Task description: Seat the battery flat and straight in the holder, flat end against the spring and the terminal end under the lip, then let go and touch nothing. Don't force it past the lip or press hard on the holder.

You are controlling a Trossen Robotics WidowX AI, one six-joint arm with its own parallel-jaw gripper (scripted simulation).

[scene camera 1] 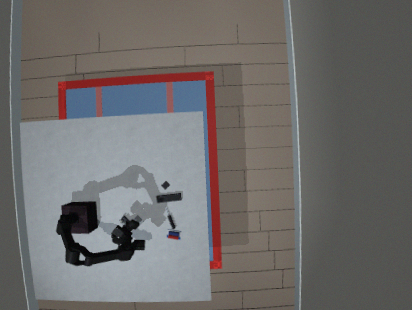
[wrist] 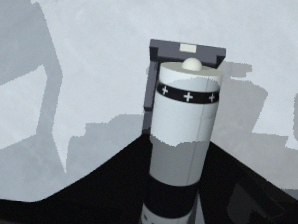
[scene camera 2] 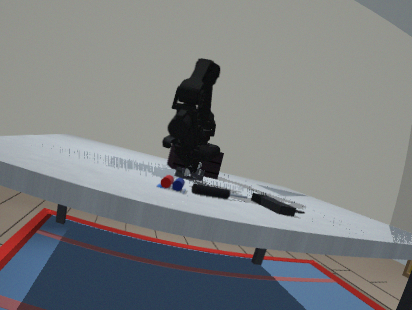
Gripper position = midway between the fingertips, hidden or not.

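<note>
You'd find my gripper (scene camera 2: 192,170) in that scene view, and the wrist view has my gripper too, at (wrist: 175,146).
</note>
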